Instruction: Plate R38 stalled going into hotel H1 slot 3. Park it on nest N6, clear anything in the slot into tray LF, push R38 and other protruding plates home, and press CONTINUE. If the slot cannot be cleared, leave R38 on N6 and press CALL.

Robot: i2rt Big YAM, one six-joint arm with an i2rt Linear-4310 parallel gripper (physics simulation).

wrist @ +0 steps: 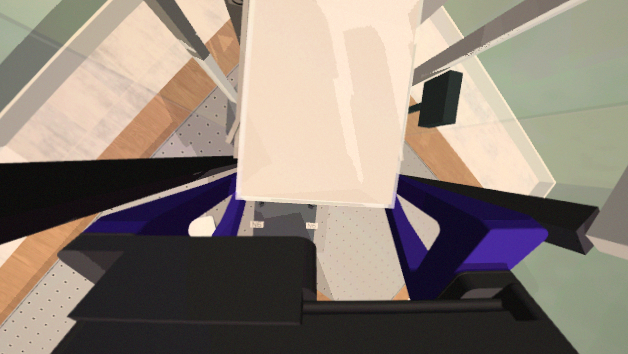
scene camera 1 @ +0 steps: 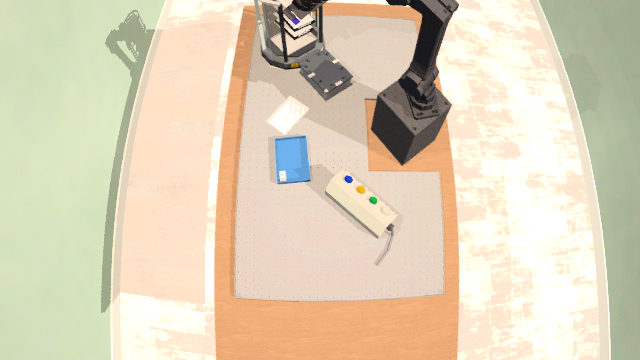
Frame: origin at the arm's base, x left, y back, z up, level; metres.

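Where they show: gripper, between the fingertips: (wrist: 314, 177) (scene camera 1: 301, 10); arm's base, origin of its link: (scene camera 1: 421, 100).
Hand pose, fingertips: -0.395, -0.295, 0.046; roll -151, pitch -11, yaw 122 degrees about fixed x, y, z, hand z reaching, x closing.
Note:
Things, the pixels of their top centre, and the offset from my fingertips, as dx, dy, dz. "*": a spot on its surface instead.
- hotel H1, a spot on its surface: (scene camera 1: 283, 39) * +0.043, -0.074, -0.101
- cream plate, centre of its top: (wrist: 336, 76) -0.047, -0.025, +0.039
- dark nest N6, centre of its top: (wrist: 285, 232) (scene camera 1: 325, 67) +0.119, +0.056, -0.214
- blue tray, centre of its top: (scene camera 1: 291, 158) +0.416, -0.113, -0.272
- flat white plate, centre of its top: (wrist: 184, 241) (scene camera 1: 287, 114) +0.252, -0.102, -0.275
- cream button box, centre of its top: (scene camera 1: 362, 198) +0.610, +0.069, -0.206
The hotel H1 (scene camera 1: 283, 39) stands at the far left of the mat with several cream plates stacked in its slots. My gripper (scene camera 1: 296, 21) (wrist: 314, 177) is open at the hotel's front. In the wrist view its two purple fingers stand on either side of the near end of a cream plate (wrist: 319, 105) that sticks out of the hotel; I cannot tell whether they touch it. The dark nest N6 (scene camera 1: 326, 73) (wrist: 284, 219) lies just in front of the hotel, below the gripper, with nothing on it.
A blue tray (scene camera 1: 291, 158) lies mid-mat, with a flat white plate (scene camera 1: 287, 114) on the mat behind it. A cream button box (scene camera 1: 359, 203) carries blue (scene camera 1: 348, 178), yellow (scene camera 1: 361, 189) and green (scene camera 1: 373, 200) buttons. The arm's black base (scene camera 1: 408, 125) stands at the right.

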